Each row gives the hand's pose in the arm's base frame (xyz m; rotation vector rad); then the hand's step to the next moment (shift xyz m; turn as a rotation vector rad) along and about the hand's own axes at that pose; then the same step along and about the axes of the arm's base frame.
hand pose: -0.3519 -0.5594 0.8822 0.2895 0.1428 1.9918
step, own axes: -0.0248 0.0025 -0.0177 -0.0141 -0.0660 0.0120
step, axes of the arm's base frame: 0.0031 -0.0230 -0.0199 0.0667 0.0149 -0.0055
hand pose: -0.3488 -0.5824 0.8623 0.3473 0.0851 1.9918
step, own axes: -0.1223 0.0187 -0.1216 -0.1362 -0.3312 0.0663
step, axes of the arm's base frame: -0.0022 -0.1061 -0.1372 0.3621 0.0158 -0.0354
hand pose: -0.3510 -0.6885 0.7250 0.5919 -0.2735 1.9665
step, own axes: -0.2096 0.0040 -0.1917 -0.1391 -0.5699 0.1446
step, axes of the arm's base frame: 0.0170 -0.0810 -0.2717 0.5976 0.0879 0.0144
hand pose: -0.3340 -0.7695 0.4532 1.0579 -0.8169 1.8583
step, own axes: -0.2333 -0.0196 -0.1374 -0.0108 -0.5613 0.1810
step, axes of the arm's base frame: 0.0397 0.0438 -0.2650 0.5638 0.0973 0.1434
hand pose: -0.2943 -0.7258 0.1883 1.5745 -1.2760 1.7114
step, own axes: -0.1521 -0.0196 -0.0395 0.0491 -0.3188 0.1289
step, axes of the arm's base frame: 0.0303 0.0785 -0.1341 0.3211 0.0198 0.1311
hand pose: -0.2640 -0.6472 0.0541 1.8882 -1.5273 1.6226
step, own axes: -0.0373 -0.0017 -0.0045 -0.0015 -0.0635 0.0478
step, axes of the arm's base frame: 0.0043 0.0243 -0.0284 0.0788 -0.0057 0.0087
